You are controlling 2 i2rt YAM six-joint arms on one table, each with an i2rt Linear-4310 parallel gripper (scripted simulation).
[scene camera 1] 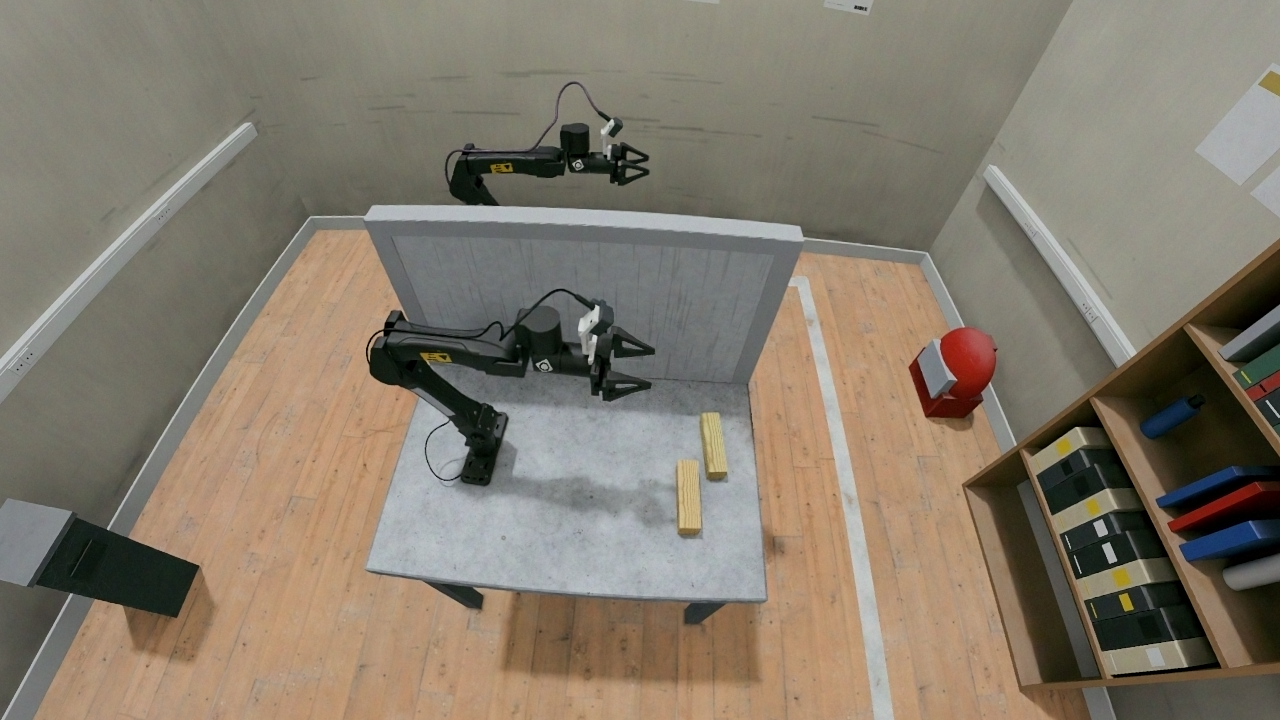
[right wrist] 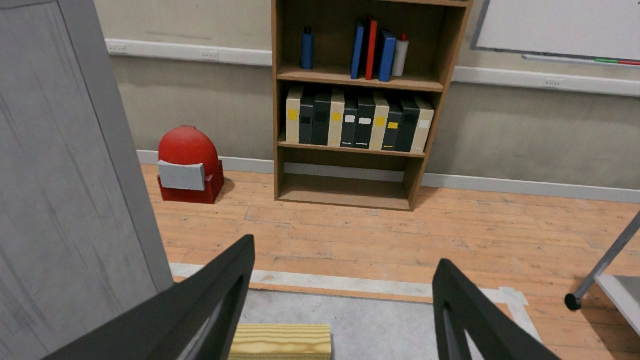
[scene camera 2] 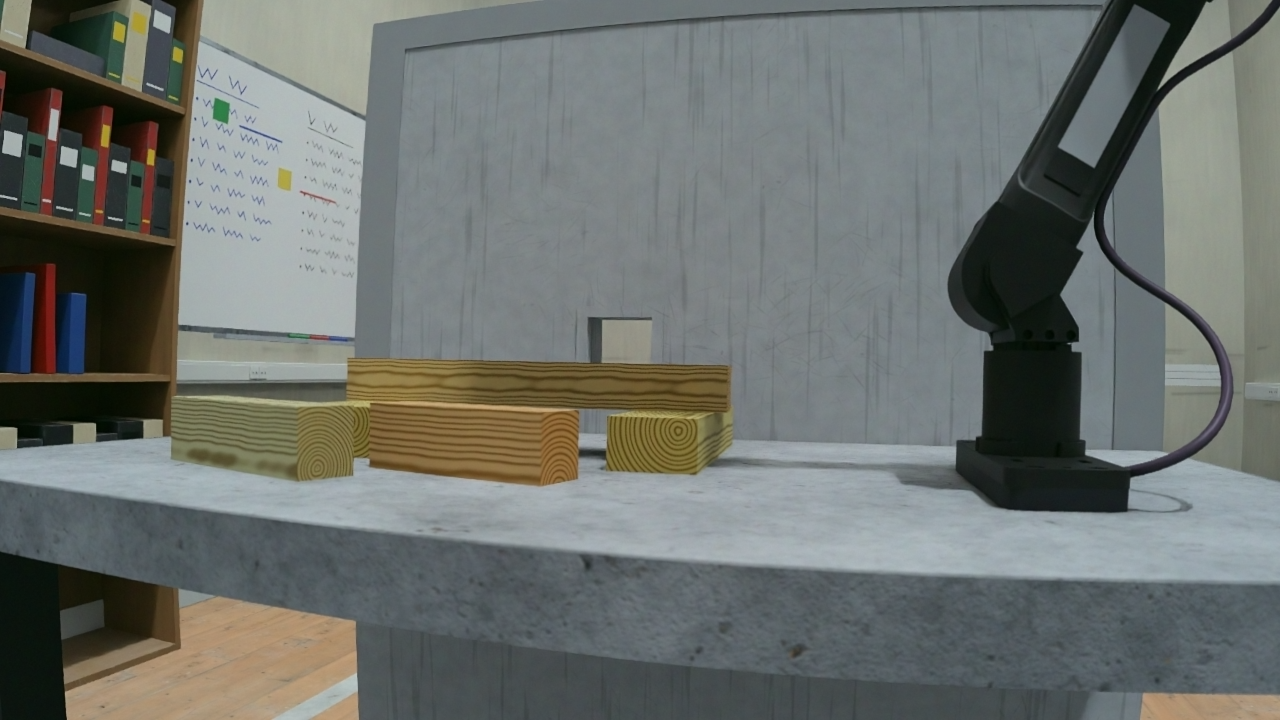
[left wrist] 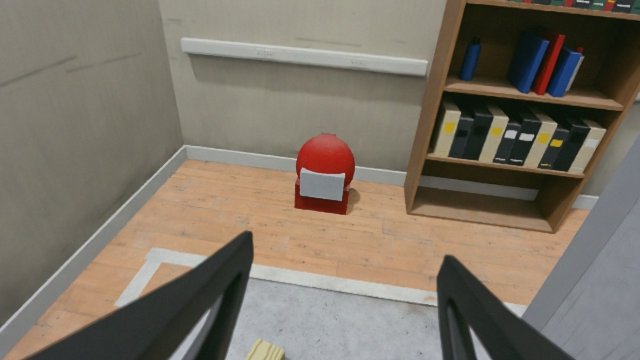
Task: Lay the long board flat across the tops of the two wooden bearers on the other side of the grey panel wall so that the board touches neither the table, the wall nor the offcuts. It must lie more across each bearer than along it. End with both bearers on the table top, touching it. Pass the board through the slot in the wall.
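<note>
Long board (scene camera 2: 610,386); out of frame in the left wrist view, out of frame in the right wrist view. Left gripper (scene camera 1: 649,165), (left wrist: 345,254). Right gripper (scene camera 1: 653,368), (right wrist: 344,257).
</note>
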